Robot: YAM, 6 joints.
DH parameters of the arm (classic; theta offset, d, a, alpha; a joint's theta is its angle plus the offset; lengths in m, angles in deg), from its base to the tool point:
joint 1: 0 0.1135 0.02 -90
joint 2: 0 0 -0.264 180
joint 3: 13.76 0 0.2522 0
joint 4: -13.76 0 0.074 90
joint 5: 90 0 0 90
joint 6: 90 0.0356 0 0
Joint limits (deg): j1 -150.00..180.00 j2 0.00..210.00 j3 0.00..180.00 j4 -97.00..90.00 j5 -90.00..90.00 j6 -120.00..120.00
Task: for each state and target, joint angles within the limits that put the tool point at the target. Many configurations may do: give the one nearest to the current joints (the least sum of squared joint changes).
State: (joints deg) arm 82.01 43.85 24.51 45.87 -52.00 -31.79
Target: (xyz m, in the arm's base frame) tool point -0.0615 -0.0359 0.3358
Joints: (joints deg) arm 58.28 0.00 20.17 88.86 -69.91 -31.79
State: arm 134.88 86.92 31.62 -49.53 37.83 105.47
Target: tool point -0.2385 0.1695 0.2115
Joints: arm 148.75 88.21 58.21 -38.30 36.52 105.47
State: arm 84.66 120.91 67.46 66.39 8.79 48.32
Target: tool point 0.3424 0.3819 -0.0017
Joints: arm 48.80 155.24 86.84 57.81 9.87 48.32
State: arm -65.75 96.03 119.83 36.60 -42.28 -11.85
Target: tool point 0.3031 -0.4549 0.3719
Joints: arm -58.55 133.37 125.42 31.46 -36.67 -11.85
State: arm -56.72 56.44 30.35 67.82 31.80 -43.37
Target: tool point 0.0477 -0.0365 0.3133
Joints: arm -27.95 20.44 7.83 84.04 16.13 -43.37
